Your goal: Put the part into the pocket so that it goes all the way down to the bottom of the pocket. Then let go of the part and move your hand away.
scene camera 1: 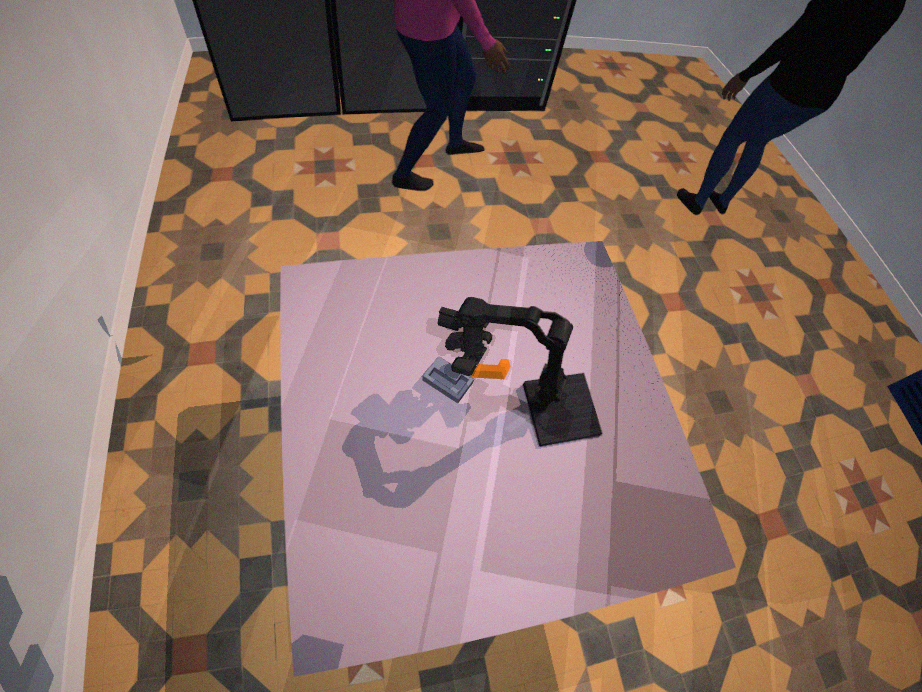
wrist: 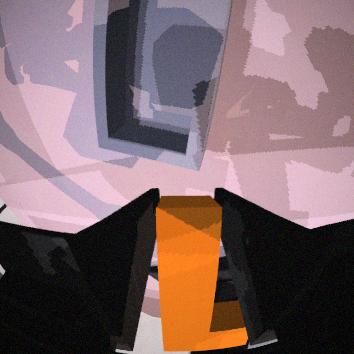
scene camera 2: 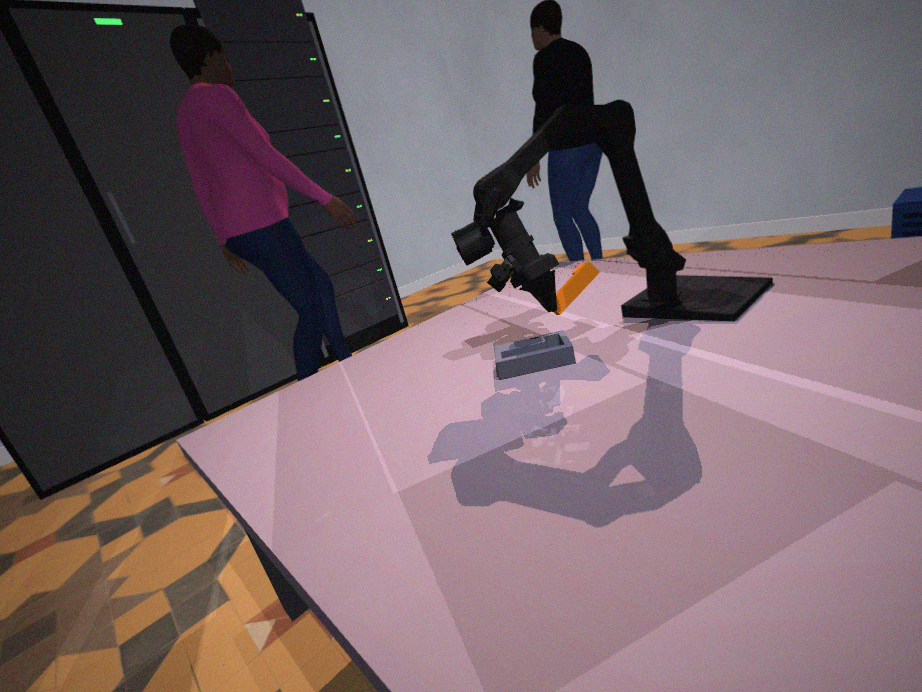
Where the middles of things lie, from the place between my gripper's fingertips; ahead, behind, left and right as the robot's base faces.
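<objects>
Here is the grey pocket block (scene camera 2: 548,351), 6 cm below my hand, 7 cm ahead of it and 2 cm to the right of it. The orange L-shaped block (scene camera 2: 585,273) is 3 cm above my hand and 3 cm to the left of it, and it is also 5 cm behind that hand.
</objects>
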